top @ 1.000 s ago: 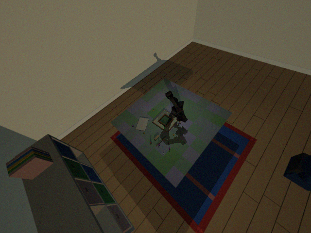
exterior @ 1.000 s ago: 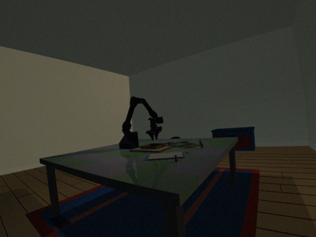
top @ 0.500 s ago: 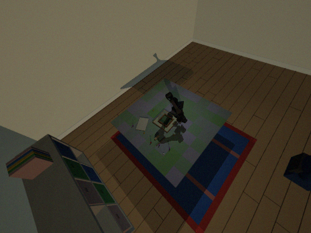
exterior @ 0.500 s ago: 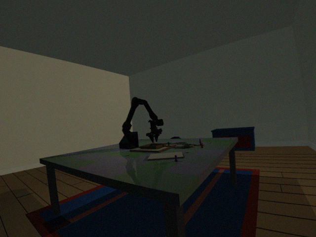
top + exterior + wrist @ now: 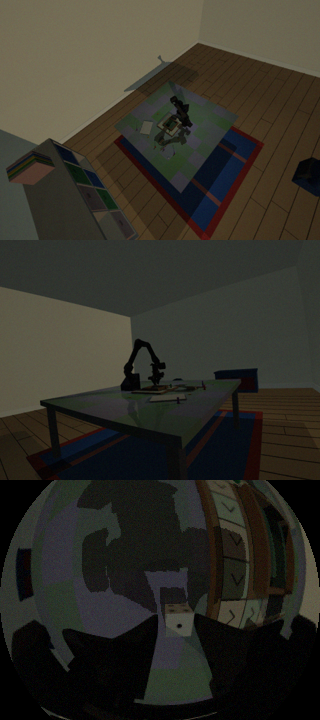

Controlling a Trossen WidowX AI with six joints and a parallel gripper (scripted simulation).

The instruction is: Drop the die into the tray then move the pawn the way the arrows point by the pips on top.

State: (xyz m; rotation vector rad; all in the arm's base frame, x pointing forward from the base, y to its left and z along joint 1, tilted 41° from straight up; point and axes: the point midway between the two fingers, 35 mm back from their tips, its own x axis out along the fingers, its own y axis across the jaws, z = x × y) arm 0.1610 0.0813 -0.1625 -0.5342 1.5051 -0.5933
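Right now the dark-green pawn is 22 cm ahead of my gripper tip, 12 cm to the right of it and 2 cm above it. From my gripper tip the other things lie so: green-floored dice tray (11 cm ahead, 18 cm to the right); then white die (right at my gripper tip); then pale flat sheet (36 cm ahead, 43 cm to the right, 1 cm below).
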